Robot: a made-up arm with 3 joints. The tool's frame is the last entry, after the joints.
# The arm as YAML. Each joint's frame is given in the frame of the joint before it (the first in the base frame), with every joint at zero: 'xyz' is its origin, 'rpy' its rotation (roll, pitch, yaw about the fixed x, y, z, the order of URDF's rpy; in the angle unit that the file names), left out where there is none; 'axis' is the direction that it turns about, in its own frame. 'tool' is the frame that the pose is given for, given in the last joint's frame.
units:
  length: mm
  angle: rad
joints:
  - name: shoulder
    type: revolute
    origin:
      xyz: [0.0, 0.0, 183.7]
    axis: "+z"
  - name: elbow
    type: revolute
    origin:
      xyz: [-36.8, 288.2, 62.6]
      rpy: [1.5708, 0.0, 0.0]
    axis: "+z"
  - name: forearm
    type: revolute
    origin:
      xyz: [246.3, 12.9, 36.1]
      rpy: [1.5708, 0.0, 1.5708]
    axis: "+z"
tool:
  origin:
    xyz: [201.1, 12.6, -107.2]
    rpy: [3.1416, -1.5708, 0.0]
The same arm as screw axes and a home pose.
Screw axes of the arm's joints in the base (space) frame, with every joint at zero. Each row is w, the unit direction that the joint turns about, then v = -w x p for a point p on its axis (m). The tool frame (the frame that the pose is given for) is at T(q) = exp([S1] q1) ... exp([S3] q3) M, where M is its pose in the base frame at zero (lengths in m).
S1: w 0 0 1 v 0 0 0
S2: w 0 -1 0 v 0.2463 0 0.0368
S3: w 1 0 0 v 0 0.2592 -0.2521
M =
1 -0.000004 0 0.1023
0.000004 1 -0.000011 0.2395
0 0.000011 1 0.4603
0 0 0 1

